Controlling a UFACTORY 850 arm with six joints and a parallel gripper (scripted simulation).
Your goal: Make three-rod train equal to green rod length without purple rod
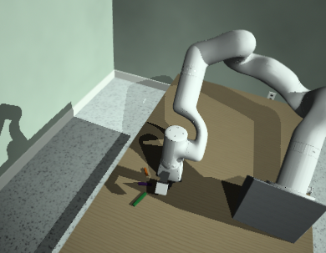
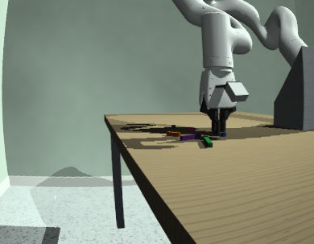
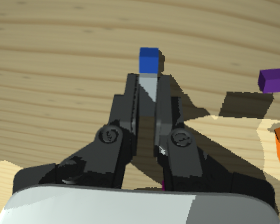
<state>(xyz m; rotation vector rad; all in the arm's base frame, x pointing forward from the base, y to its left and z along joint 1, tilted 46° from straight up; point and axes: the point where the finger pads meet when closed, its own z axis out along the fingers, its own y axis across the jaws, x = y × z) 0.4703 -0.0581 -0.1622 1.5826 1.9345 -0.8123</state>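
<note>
The grey rod is 2 cm below my hand.
</note>
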